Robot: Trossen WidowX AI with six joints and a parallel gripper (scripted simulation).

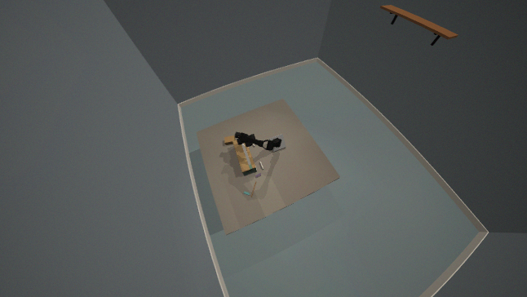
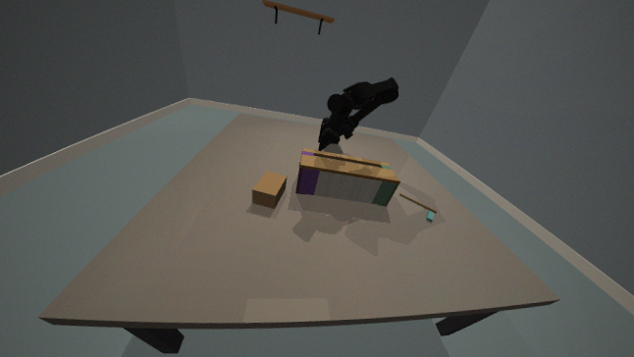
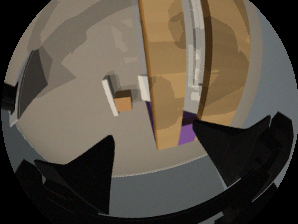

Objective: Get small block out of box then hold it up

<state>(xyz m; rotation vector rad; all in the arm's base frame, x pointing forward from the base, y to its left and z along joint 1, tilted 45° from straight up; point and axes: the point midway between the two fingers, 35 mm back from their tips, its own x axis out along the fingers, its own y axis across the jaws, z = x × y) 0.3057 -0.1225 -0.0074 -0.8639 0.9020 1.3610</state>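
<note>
My gripper tip is now 40 mm past the block, 40 mm to the left of it and 130 mm above it. Round my gripper tip: purple piece: 10 mm ahead, 360 mm to the left, 140 mm below; then thin stick: 100 mm ahead, 490 mm to the left, 140 mm below; then teal head: 190 mm ahead, 500 mm to the left, 140 mm below.
</note>
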